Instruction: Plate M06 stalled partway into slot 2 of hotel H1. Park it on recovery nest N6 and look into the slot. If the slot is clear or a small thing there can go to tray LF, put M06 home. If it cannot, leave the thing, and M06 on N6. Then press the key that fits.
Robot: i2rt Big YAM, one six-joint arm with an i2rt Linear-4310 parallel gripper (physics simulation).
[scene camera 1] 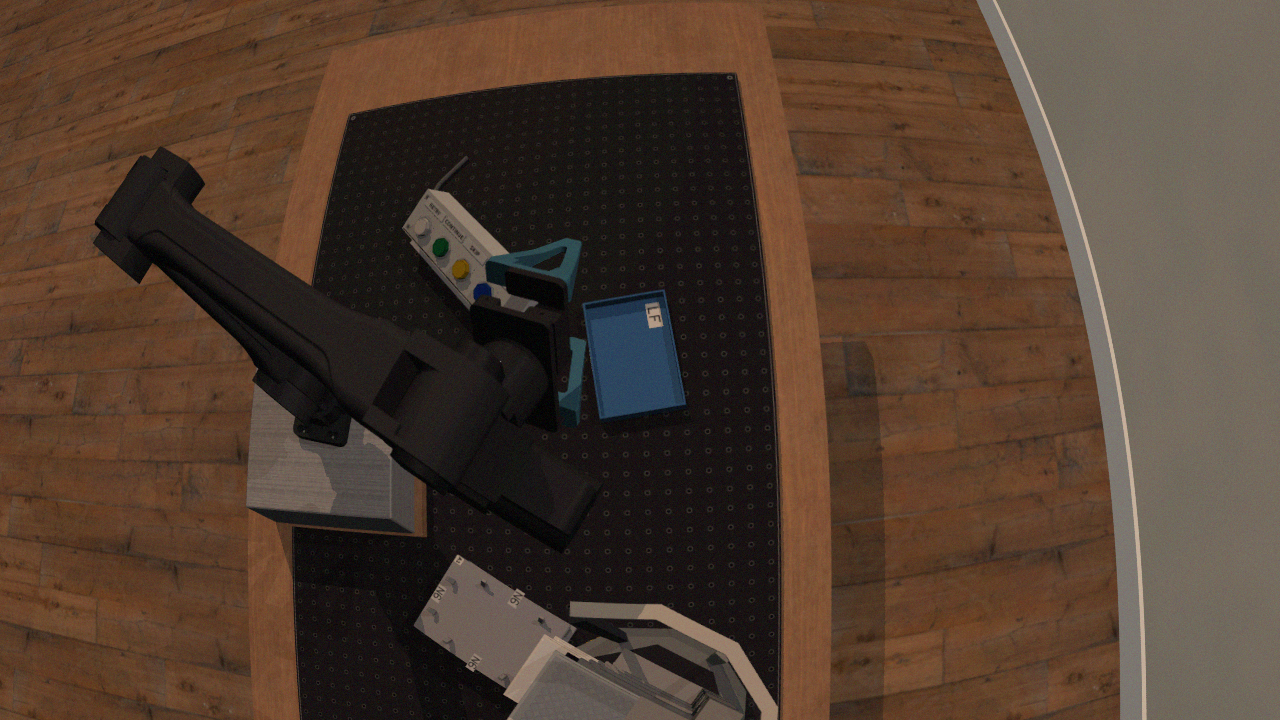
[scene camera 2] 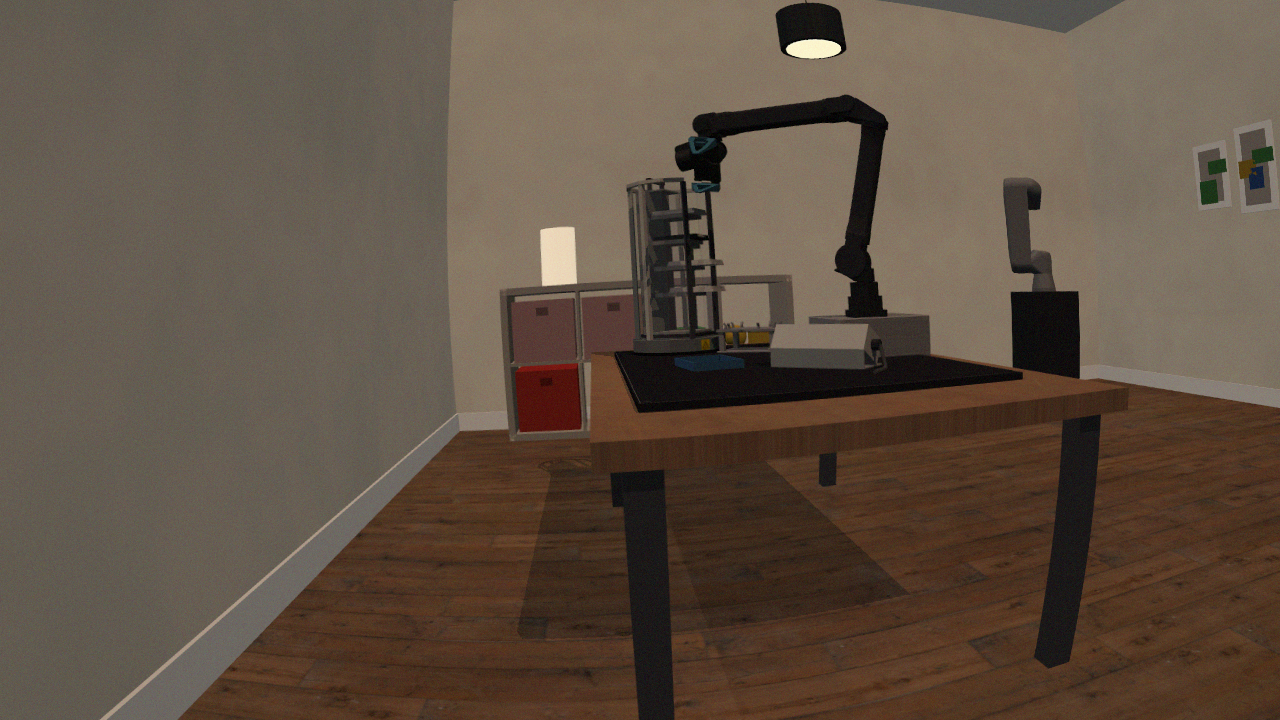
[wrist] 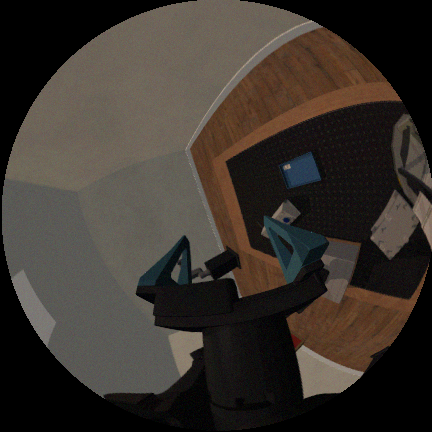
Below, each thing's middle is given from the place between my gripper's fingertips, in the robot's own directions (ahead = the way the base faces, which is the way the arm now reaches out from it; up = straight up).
Labels:
The tall slotted rack (scene camera 1: 664,657) lies 360 mm to the right of my hand, 190 mm below it and 80 mm ahead of it.

